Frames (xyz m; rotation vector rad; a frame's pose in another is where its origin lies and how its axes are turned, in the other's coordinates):
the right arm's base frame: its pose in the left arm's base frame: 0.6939 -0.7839 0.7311 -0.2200 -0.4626 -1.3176
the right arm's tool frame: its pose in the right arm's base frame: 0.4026 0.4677 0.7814 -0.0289 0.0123 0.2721
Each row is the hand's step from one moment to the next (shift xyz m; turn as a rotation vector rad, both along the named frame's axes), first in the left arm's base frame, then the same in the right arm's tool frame.
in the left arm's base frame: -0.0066 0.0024 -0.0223 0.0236 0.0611 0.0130
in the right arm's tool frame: -0.0146 -0.0038 -0.0179 -0.0320 0.0486 0.0327
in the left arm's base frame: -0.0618 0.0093 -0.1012 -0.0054 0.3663 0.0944
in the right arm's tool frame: -0.0788 -0.0460 -0.0763 -0.2483 0.1605 0.2360
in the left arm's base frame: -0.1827 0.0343 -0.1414 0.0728 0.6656 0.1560
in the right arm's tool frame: -0.1685 -0.1397 -0.0814 -0.4223 0.3655 0.4009
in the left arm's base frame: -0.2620 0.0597 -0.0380 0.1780 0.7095 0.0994
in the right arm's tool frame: -0.1770 -0.2027 0.0351 -0.4364 0.4814 0.3503
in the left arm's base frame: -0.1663 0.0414 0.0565 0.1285 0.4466 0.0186
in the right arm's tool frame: -0.0794 -0.1306 0.0959 -0.2870 0.3195 0.1783
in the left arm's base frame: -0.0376 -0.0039 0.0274 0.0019 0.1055 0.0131
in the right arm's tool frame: -0.0011 -0.0363 0.0293 -0.0763 0.0499 0.0548
